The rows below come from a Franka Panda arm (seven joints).
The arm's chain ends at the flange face. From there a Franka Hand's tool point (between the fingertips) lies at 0.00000 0.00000 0.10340 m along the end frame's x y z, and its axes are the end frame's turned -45 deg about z.
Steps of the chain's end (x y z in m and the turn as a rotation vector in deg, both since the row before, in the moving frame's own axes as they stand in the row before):
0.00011 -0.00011 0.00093 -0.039 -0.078 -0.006
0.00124 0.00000 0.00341 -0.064 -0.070 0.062
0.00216 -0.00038 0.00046 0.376 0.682 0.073
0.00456 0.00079 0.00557 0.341 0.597 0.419
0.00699 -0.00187 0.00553 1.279 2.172 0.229
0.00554 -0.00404 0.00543 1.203 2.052 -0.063
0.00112 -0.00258 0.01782 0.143 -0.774 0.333
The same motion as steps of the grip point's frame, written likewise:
0.00001 -0.00005 0.00093 0.028 -0.083 -0.006
0.00071 0.00087 0.00341 0.004 -0.095 0.062
0.00315 0.00165 0.00045 -0.216 0.748 0.073
0.00386 0.00411 0.00556 -0.181 0.663 0.419
0.01067 0.00477 0.00543 -0.631 2.440 0.229
0.01093 0.00214 0.00534 -0.600 2.302 -0.063
0.00181 -0.00220 0.01781 0.648 -0.446 0.333

